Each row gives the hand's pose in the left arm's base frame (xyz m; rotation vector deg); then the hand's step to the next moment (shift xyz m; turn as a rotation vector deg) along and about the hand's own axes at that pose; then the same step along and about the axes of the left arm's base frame.
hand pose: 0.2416 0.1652 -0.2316 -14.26 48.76 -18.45
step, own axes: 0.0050 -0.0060 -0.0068 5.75 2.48 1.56
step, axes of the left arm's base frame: -0.0032 -0.0080 -0.0057 5.18 0.27 -3.84
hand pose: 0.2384 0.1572 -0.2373 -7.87 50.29 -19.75
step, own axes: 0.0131 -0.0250 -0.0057 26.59 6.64 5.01
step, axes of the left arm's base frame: -0.0027 -0.0279 -0.0067 21.09 -3.22 -17.91
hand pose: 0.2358 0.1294 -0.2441 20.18 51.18 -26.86
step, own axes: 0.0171 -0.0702 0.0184 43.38 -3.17 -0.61
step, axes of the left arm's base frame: -0.0157 -0.0722 -0.0100 21.26 -12.87 -35.71
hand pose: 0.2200 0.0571 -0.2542 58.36 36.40 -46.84
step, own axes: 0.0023 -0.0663 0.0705 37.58 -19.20 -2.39
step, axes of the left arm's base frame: -0.0476 -0.0841 -0.0055 4.61 -14.16 -39.56
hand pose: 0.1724 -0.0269 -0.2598 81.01 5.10 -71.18
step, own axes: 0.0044 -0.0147 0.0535 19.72 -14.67 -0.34
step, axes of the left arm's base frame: -0.0402 -0.0384 0.0010 -1.23 -6.72 -23.61
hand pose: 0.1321 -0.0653 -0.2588 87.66 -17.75 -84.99
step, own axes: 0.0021 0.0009 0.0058 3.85 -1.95 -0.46
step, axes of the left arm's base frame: -0.0042 -0.0046 0.0004 0.49 -1.61 -4.00
